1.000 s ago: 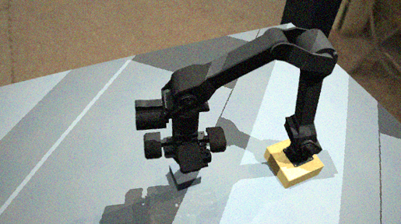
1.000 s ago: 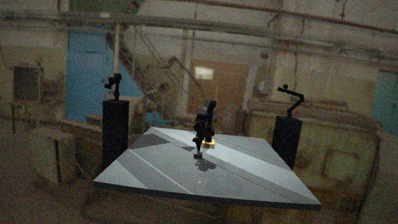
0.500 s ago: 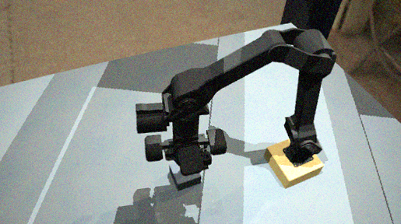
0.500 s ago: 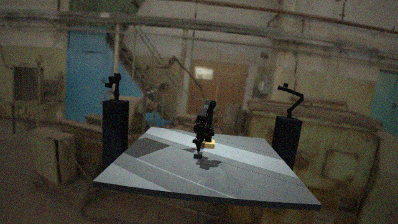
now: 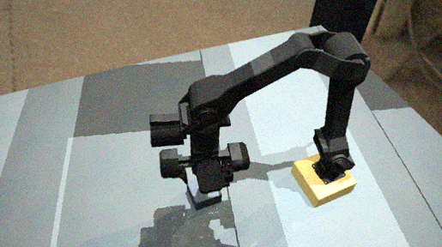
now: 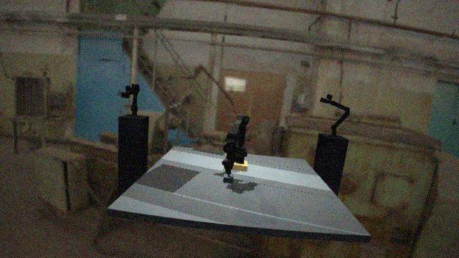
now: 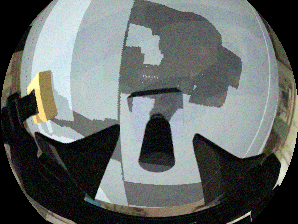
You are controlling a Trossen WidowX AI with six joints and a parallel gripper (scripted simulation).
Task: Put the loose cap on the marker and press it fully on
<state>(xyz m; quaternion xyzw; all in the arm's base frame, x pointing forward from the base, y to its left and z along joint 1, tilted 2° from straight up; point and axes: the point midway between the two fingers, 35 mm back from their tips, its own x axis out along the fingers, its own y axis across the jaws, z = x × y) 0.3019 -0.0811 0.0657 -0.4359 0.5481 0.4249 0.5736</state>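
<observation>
Right now the dark marker cap is 10 mm above my gripper tip.
</observation>
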